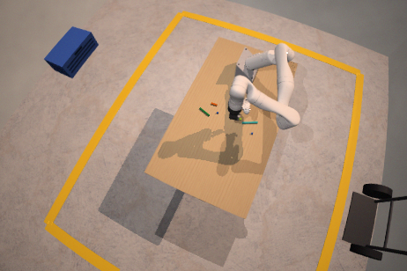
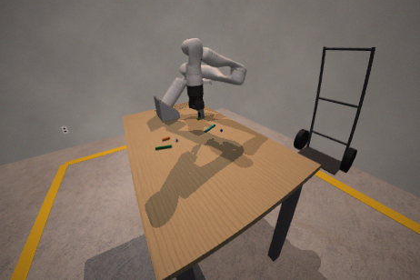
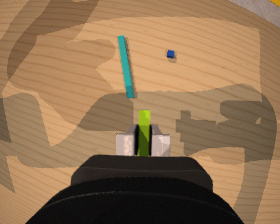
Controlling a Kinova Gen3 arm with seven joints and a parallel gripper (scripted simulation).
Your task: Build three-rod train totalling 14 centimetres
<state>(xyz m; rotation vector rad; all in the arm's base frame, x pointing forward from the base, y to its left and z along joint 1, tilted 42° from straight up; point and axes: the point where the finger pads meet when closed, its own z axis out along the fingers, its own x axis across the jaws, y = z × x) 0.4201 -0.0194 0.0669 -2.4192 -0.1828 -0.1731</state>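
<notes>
Now: hand 50 mm past the turquoise rod, 80 mm to the right of it and 120 mm above it. Round my hand: green rod: 20 mm behind, 210 mm to the right, 120 mm below; then orange rod: 90 mm behind, 170 mm to the right, 120 mm below; then lime rod: 10 mm below.
</notes>
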